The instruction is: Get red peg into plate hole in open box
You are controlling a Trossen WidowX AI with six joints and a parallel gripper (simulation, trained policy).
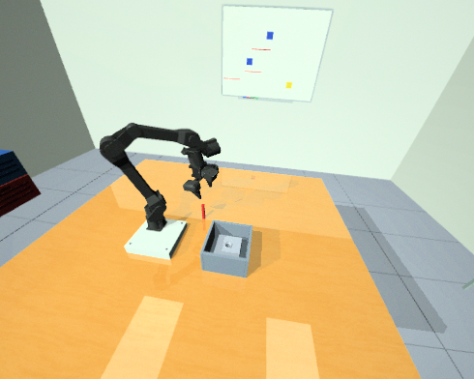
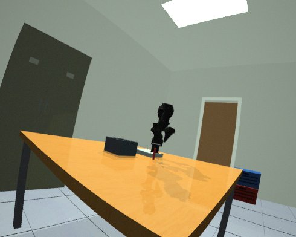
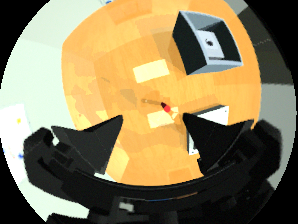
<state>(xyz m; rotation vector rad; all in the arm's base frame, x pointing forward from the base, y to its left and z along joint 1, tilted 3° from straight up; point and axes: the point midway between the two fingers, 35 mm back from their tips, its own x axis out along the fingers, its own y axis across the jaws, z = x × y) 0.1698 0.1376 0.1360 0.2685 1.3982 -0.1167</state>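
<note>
Now: the red peg 10 mm behind my gripper tip, 30 mm to the right of it and 90 mm below it. From my gripper tip the other things lie so: grey plate: 140 mm ahead, 210 mm to the right, 80 mm below; grey box: 140 mm ahead, 210 mm to the right, 100 mm below.
</note>
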